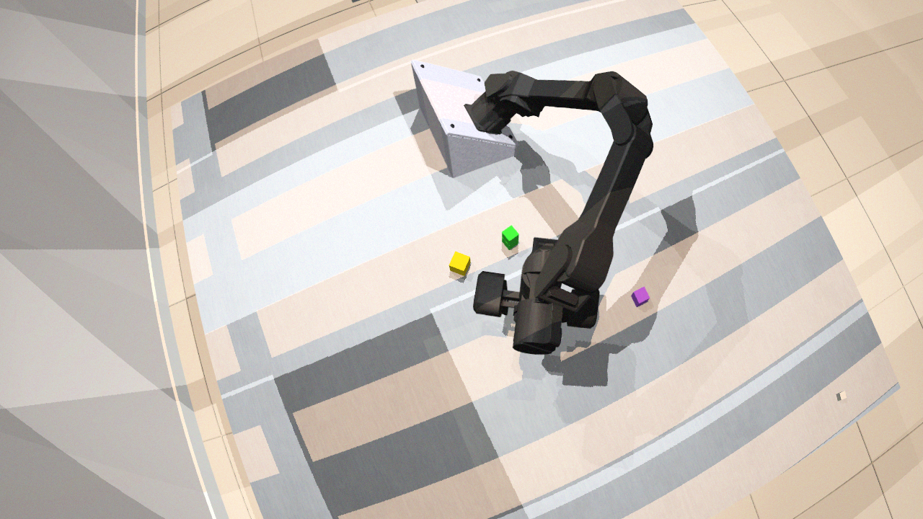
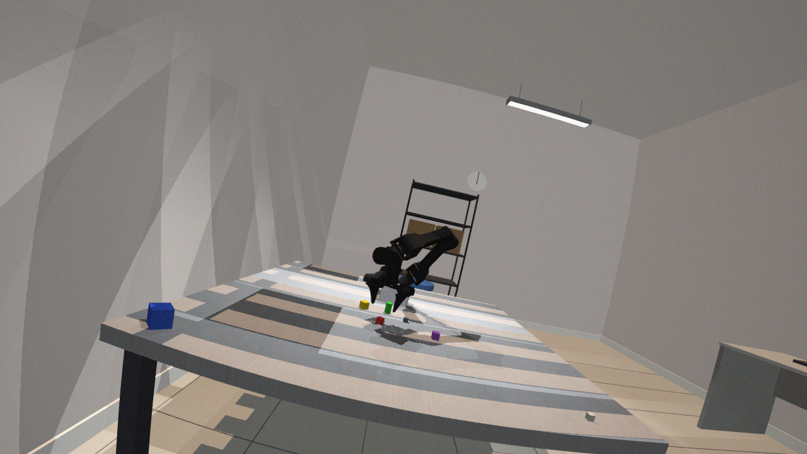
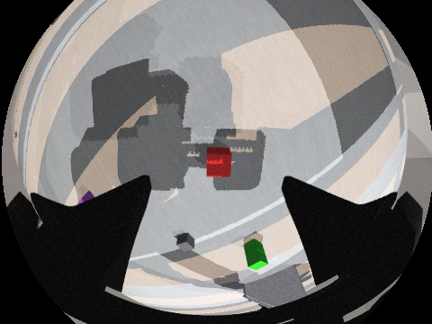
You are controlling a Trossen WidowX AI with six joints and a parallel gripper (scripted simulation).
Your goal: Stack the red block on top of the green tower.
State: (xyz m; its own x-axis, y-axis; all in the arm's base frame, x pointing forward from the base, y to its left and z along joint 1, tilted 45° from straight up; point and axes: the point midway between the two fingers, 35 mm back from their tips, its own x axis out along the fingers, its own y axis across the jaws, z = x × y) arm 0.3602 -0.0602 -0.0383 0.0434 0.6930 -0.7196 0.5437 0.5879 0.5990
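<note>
Now: the red block 5 cm below my gripper tip and 1 cm behind it. Also, from my gripper tip: yellow cube (15 cm behind, 7 cm to the right, 5 cm below); then purple cube (20 cm to the left, 5 cm below, 4 cm ahead); then blue cube (52 cm to the right, 40 cm ahead, 4 cm below).
</note>
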